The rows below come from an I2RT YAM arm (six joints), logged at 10 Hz.
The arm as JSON. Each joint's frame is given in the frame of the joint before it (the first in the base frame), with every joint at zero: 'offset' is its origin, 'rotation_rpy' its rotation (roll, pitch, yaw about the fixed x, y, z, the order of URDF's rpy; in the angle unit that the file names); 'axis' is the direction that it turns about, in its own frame. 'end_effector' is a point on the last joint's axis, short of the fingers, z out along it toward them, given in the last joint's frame.
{
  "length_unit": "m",
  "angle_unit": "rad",
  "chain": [
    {
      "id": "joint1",
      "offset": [
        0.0,
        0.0,
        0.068
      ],
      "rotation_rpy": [
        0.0,
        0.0,
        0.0
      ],
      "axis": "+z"
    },
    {
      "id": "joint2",
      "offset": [
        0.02,
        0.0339,
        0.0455
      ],
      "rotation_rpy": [
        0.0,
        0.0,
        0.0
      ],
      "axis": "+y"
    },
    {
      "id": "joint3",
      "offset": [
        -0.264,
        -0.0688,
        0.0
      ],
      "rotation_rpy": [
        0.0,
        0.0,
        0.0
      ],
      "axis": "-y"
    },
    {
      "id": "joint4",
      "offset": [
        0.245,
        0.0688,
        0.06
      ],
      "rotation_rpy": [
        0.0,
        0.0,
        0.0
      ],
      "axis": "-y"
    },
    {
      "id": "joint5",
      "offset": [
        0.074,
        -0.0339,
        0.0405
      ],
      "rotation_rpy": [
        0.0,
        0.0,
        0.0
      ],
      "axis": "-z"
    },
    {
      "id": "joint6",
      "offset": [
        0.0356,
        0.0,
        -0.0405
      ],
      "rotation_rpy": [
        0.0,
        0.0,
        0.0
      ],
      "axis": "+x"
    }
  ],
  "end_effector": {
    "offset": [
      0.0,
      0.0,
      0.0
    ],
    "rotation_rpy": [
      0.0,
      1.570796,
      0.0
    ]
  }
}
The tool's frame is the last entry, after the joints.
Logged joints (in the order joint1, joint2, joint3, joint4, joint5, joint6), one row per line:
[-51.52 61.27 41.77 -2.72 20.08 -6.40]
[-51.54 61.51 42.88 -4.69 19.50 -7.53]
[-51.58 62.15 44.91 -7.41 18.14 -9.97]
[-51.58 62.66 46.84 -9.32 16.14 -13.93]
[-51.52 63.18 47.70 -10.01 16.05 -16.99]
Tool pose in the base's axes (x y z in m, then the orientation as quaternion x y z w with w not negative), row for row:
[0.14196 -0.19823 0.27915 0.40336 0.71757 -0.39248 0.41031]
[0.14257 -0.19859 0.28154 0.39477 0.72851 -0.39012 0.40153]
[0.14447 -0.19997 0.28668 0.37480 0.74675 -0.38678 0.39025]
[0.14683 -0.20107 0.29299 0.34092 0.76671 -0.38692 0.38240]
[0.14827 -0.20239 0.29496 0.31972 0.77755 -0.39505 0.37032]
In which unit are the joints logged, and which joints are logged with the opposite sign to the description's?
The joints are logged in degrees. Opposite sign: none.
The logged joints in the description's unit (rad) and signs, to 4 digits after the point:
[-0.8992 1.0694 0.7290 -0.0475 0.3505 -0.1117]
[-0.8995 1.0736 0.7484 -0.0819 0.3403 -0.1314]
[-0.9002 1.0847 0.7838 -0.1293 0.3166 -0.1740]
[-0.9002 1.0936 0.8175 -0.1627 0.2817 -0.2431]
[-0.8992 1.1027 0.8325 -0.1747 0.2801 -0.2965]

